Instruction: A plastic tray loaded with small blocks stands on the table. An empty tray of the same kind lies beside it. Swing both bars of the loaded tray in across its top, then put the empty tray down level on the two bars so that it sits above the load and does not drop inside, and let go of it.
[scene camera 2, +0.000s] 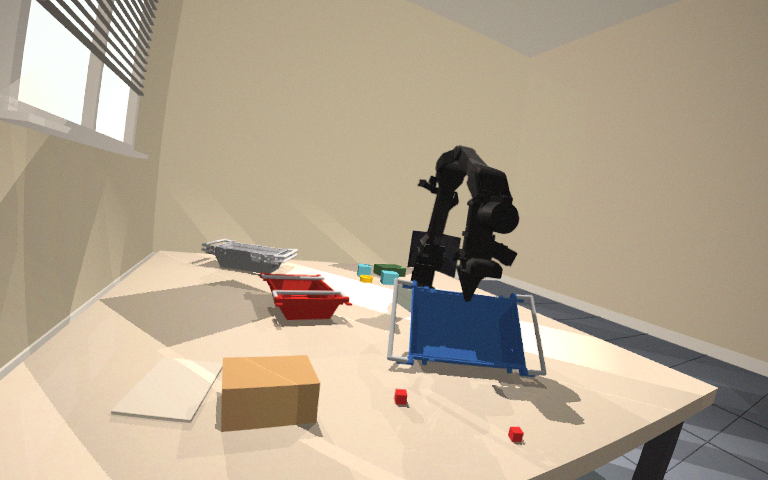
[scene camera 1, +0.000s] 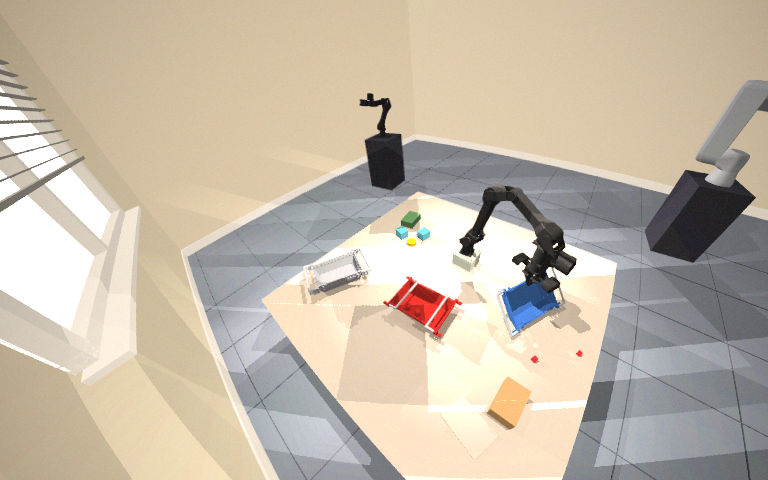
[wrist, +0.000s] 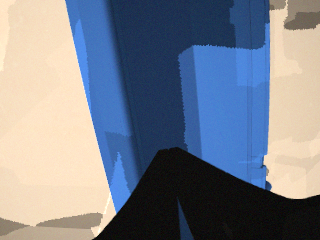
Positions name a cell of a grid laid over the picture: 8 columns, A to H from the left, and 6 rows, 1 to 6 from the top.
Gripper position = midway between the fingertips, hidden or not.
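Cardboard box: out of frame in the wrist view; visible in scene camera 1 (F6), scene camera 2 (C5). Flat pale sheet: out of frame in the wrist view; visible in scene camera 1 (E6), scene camera 2 (B5). Blue tray: scene camera 1 (F4), scene camera 2 (F5), the wrist view (F3). My gripper: scene camera 1 (F4), scene camera 2 (E4), the wrist view (E4).
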